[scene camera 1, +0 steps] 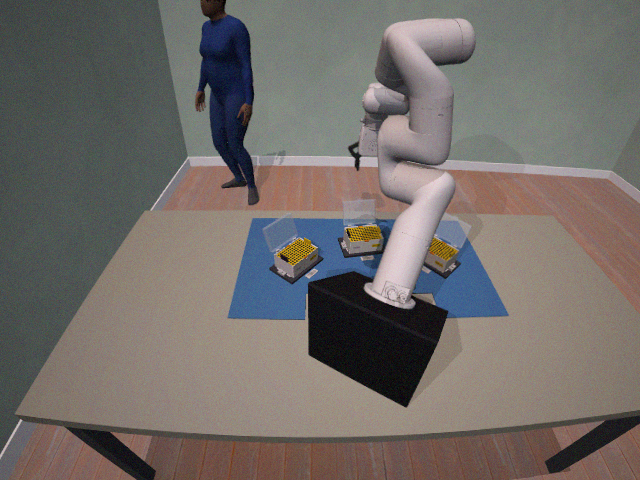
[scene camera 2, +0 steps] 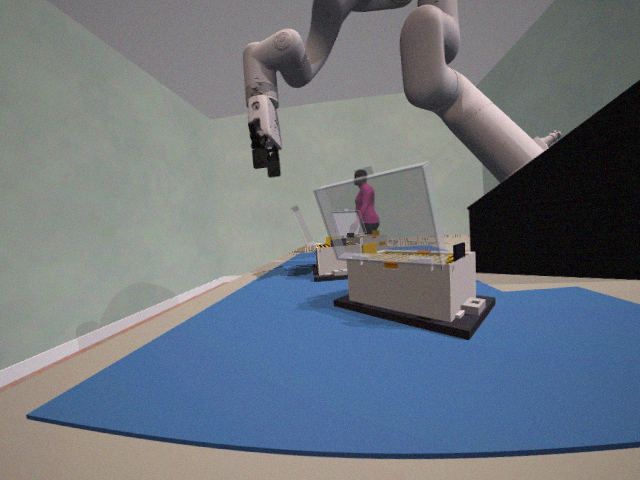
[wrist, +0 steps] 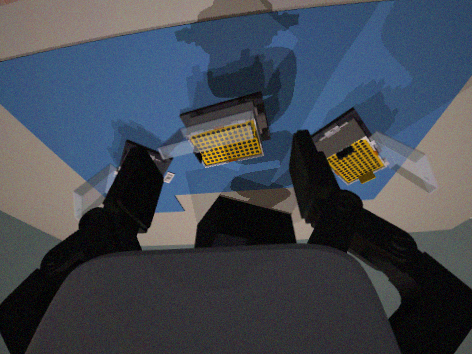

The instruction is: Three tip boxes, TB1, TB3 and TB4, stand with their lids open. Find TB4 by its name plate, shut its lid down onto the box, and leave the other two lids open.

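Frame: origin at the arm's base, x ahead, y left, z up, level; millimetres.
Seen in the pictures: gripper, fingertip midpoint: (scene camera 1: 370,169) (scene camera 2: 268,172) (wrist: 220,156); arm's base, link origin: (scene camera 1: 388,297) (scene camera 2: 526,172).
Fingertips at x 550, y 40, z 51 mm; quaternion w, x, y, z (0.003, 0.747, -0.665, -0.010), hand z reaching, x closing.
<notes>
Offsets run from my fingertips to a thing's top centre. "spot": to the spot under its first point. Level surfaces: height alone.
TB4 (scene camera 1: 364,245) (scene camera 2: 328,260) (wrist: 227,142) is the middle white box with a yellow tip grid. Its clear lid @[82 mm back, 26 mm left, 81 mm down] (scene camera 1: 359,211) (scene camera 2: 302,224) (wrist: 170,148) stands open at the back. TB3 (scene camera 1: 297,262) (scene camera 2: 403,289) is at the left in scene view 1, its lid @[spot: 238 mm back, 287 mm left, 142 mm down] (scene camera 1: 279,235) (scene camera 2: 405,217) (wrist: 92,192) open; a finger hides most of it in the wrist view. TB1 @[193 mm back, 252 mm right, 160 mm down] (scene camera 1: 442,256) (wrist: 356,162) is at the right, its lid (scene camera 1: 457,232) (wrist: 410,165) open. The name plates are too small or hidden to read. My gripper (scene camera 1: 355,159) (scene camera 2: 266,169) (wrist: 220,156) is open and empty, high above and beyond TB4.
The boxes sit on dark bases on a blue mat @[234 mm down] (scene camera 1: 263,304) (scene camera 2: 310,387) (wrist: 65,90). A black pedestal (scene camera 1: 367,335) (scene camera 2: 568,196) carries the arm at the near side. A person in blue (scene camera 1: 227,67) stands beyond the table; one in pink (scene camera 2: 368,201) shows through TB3's lid.
</notes>
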